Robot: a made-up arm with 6 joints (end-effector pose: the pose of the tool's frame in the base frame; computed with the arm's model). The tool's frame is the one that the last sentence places.
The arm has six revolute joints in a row. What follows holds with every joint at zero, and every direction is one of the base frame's.
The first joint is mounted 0.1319 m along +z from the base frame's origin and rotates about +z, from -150 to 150 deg.
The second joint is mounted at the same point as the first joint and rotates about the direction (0.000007, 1, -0.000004), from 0 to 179.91 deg.
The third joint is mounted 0.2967 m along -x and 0.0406 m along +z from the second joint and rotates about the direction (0.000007, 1, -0.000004), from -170 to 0 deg.
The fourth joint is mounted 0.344 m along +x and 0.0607 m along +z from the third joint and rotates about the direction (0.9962, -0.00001, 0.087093), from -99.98 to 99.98 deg.
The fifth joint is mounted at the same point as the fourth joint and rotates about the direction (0.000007, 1, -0.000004), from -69.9 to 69.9 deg.
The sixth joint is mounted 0.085 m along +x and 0.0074 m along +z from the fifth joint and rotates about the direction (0.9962, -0.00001, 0.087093), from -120 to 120 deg.
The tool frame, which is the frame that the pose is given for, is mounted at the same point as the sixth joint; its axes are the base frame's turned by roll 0, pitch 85 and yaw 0 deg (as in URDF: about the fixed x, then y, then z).
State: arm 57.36 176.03 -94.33 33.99 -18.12 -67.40
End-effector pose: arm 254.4 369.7 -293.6 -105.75 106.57 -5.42
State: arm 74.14 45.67 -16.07 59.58 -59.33 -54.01
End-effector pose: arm 117.1 180.7 271.0 -18.16 77.83 20.05
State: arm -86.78 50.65 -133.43 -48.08 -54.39 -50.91
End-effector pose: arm 39.3 220.6 787.4 54.03 56.68 157.16
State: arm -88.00 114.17 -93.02 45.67 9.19 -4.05
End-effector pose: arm 30.0 -578.8 285.9 100.90 52.67 -24.11
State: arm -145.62 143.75 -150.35 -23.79 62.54 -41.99
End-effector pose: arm -554.1 -342.1 314.5 -111.77 -93.62 49.43
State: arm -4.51 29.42 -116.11 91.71 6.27 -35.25
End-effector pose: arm -280.4 31.5 744.7 -6.57 1.62 51.80
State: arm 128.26 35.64 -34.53 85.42 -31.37 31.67
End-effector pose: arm -89.2 184.5 400.3 -21.02 -103.51 -110.79
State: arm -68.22 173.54 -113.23 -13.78 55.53 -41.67
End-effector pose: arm 167.6 -464.7 -222.4 -23.05 -157.64 -15.96
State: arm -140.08 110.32 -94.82 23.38 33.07 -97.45
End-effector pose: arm -411.0 -368.0 307.5 -75.92 -140.19 73.73
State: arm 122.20 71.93 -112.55 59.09 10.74 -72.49
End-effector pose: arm -135.5 189.6 750.8 -57.81 12.47 104.20
